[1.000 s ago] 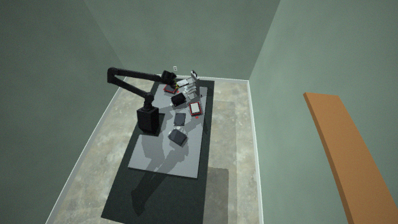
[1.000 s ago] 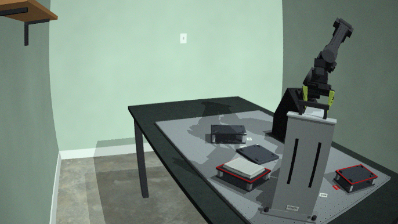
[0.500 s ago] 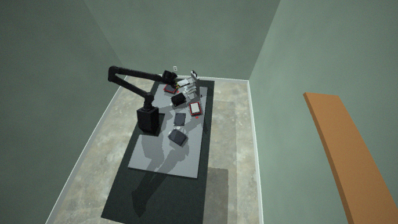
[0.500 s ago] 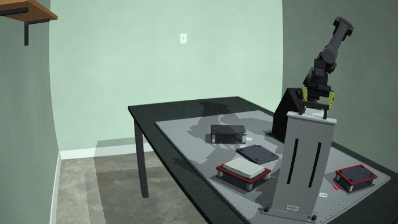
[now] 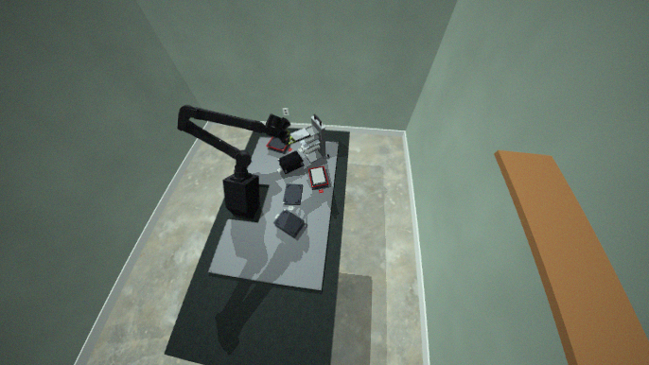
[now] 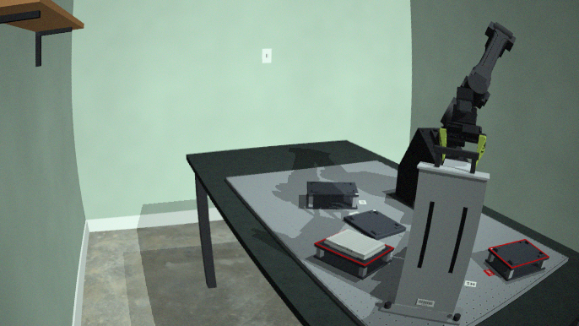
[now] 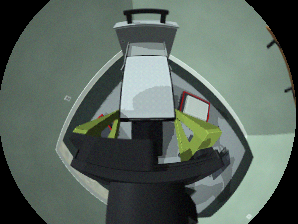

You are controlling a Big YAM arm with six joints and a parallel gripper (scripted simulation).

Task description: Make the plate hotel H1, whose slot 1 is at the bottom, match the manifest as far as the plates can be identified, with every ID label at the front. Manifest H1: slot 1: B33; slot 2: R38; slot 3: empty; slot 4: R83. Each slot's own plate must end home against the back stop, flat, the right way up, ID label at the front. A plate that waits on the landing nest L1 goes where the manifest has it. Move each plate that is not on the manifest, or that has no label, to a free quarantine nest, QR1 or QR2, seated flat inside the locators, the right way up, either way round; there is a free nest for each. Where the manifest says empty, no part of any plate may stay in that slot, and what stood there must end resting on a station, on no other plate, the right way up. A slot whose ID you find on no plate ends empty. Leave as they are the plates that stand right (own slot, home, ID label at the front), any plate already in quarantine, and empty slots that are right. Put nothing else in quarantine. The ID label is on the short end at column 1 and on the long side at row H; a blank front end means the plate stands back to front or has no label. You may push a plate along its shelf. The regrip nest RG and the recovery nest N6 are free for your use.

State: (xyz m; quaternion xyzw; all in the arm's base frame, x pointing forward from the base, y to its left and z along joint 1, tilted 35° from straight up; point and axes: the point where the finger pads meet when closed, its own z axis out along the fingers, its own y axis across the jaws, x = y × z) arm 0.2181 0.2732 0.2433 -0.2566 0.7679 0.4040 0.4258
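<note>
My hand is 12 cm above the plate, 9 cm to the right of it and 8 cm short of it. Round my hand: N6 label (39 cm to the right, 27 cm below, 10 cm ahead); plate hotel H1 (15 cm to the left, 14 cm ahead, 12 cm below).
</note>
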